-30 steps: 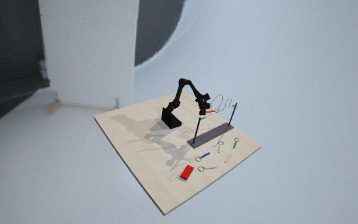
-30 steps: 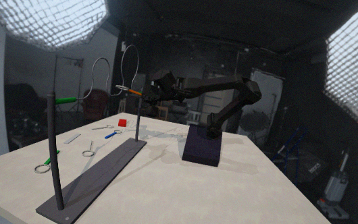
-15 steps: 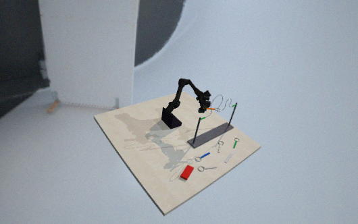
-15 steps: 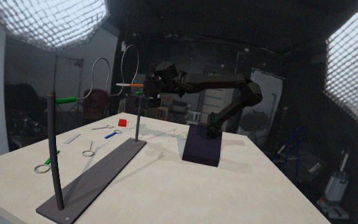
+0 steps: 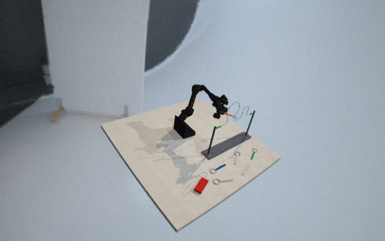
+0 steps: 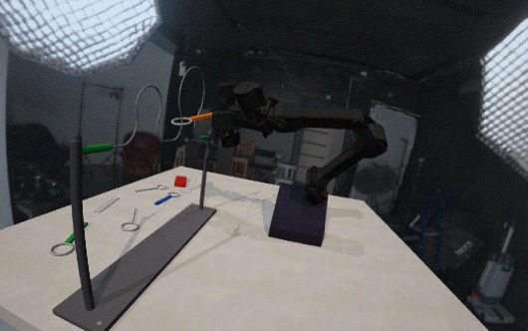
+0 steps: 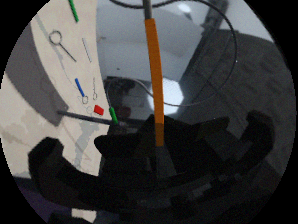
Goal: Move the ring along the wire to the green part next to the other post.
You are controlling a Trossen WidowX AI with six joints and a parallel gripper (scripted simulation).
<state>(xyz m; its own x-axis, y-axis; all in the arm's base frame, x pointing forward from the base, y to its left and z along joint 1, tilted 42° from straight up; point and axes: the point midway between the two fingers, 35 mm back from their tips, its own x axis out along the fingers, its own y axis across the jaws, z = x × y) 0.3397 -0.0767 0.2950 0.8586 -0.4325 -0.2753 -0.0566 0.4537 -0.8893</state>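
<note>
My gripper tip is 80 mm to the right of the orange-handled ring, 30 mm above it and 20 mm short of it. The rest, counted from my gripper tip: grey bar: 380 mm below, 370 mm ahead, 40 mm to the left; then green-handled ring: 380 mm below, 290 mm to the left, 270 mm ahead; then blue-handled ring: 380 mm below, 210 mm ahead, 180 mm to the right.
</note>
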